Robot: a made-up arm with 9 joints. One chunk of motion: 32 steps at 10 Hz.
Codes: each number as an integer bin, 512 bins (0 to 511) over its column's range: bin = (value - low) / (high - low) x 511, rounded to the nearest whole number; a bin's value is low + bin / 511 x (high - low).
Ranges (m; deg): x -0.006..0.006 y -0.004..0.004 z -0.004..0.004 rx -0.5..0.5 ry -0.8..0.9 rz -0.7..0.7
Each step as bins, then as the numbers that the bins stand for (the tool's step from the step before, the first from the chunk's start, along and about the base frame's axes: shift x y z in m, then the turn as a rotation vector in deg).
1 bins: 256 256 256 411 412 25
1 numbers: 0.00001 0.00001 0.00001 0.304 0.571 -0.632
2 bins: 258 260 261 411 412 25
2 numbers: 0.00006 0.00007 0.00009 0.304 0.571 -0.632
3 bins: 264 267 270 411 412 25
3 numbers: 0.00020 0.00018 0.00023 0.304 0.571 -0.632
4 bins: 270 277 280 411 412 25
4 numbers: 0.00034 0.00034 0.00038 0.304 0.571 -0.632
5 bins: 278 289 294 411 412 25
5 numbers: 0.00053 0.00052 0.00060 0.304 0.571 -0.632
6 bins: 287 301 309 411 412 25
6 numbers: 0.00074 0.00071 0.00084 0.304 0.571 -0.632
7 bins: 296 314 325 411 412 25
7 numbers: 0.00095 0.00092 0.00109 0.304 0.571 -0.632
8 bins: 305 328 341 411 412 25
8 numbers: 0.00116 0.00114 0.00134 0.304 0.571 -0.632
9 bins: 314 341 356 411 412 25
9 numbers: 0.00137 0.00134 0.00157 0.304 0.571 -0.632
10 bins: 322 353 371 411 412 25
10 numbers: 0.00156 0.00153 0.00181 0.304 0.571 -0.632
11 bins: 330 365 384 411 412 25
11 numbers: 0.00175 0.00171 0.00201 0.304 0.571 -0.632
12 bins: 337 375 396 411 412 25
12 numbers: 0.00191 0.00187 0.00220 0.304 0.571 -0.632
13 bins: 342 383 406 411 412 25
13 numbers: 0.00203 0.00200 0.00236 0.304 0.571 -0.632
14 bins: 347 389 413 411 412 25
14 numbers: 0.00215 0.00209 0.00247 0.304 0.571 -0.632
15 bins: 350 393 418 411 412 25
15 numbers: 0.00222 0.00215 0.00254 0.304 0.571 -0.632
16 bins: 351 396 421 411 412 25
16 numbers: 0.00224 0.00220 0.00259 0.304 0.571 -0.632
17 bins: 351 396 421 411 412 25
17 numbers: 0.00224 0.00220 0.00259 0.304 0.571 -0.632
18 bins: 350 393 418 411 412 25
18 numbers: 0.00222 0.00215 0.00254 0.304 0.571 -0.632
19 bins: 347 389 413 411 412 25
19 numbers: 0.00215 0.00209 0.00247 0.304 0.571 -0.632
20 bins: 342 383 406 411 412 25
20 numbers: 0.00203 0.00200 0.00236 0.304 0.571 -0.632
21 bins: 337 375 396 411 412 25
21 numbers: 0.00191 0.00187 0.00220 0.304 0.571 -0.632
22 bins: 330 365 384 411 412 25
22 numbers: 0.00175 0.00171 0.00201 0.304 0.571 -0.632
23 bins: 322 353 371 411 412 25
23 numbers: 0.00156 0.00153 0.00181 0.304 0.571 -0.632
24 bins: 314 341 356 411 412 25
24 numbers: 0.00137 0.00134 0.00157 0.304 0.571 -0.632
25 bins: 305 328 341 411 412 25
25 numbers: 0.00116 0.00114 0.00134 0.304 0.571 -0.632
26 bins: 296 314 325 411 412 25
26 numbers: 0.00095 0.00092 0.00109 0.304 0.571 -0.632
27 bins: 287 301 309 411 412 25
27 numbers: 0.00074 0.00071 0.00084 0.304 0.571 -0.632
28 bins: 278 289 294 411 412 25
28 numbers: 0.00053 0.00052 0.00060 0.304 0.571 -0.632
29 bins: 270 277 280 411 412 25
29 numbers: 0.00034 0.00034 0.00038 0.304 0.571 -0.632
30 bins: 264 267 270 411 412 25
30 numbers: 0.00020 0.00018 0.00023 0.304 0.571 -0.632
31 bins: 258 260 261 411 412 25
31 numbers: 0.00006 0.00007 0.00009 0.304 0.571 -0.632
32 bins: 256 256 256 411 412 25
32 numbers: 0.00001 0.00001 0.00001 0.304 0.571 -0.632
